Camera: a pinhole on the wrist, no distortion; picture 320 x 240 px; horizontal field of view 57.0 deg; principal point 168.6 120.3 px. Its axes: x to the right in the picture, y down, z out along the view. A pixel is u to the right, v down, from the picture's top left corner.
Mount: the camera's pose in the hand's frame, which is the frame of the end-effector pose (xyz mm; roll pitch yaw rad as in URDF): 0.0 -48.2 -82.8 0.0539 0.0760 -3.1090
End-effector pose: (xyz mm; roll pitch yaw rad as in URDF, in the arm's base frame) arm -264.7 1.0 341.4 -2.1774 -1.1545 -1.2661
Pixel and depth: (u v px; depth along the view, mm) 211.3 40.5 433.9
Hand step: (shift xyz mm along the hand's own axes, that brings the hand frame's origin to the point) -99.6 89.3 338.1
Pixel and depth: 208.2 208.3 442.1
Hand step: -89.7 -159.2 360.0
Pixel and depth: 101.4 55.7 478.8
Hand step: 68.7 84.7 396.6
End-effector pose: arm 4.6 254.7 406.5 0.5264 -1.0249 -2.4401
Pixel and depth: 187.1 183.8 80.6
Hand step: -10.8 -61.6 -2.0
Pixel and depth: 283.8 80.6 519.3
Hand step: -244.6 41.7 415.1
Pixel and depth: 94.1 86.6 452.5
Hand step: 77.5 30.4 373.6
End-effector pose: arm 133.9 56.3 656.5 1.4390 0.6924 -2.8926
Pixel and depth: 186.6 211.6 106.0
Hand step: -13.7 -75.7 24.0
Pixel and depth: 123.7 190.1 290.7
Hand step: 23.6 -100.6 213.7
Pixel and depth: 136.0 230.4 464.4
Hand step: 20.1 -195.9 392.8
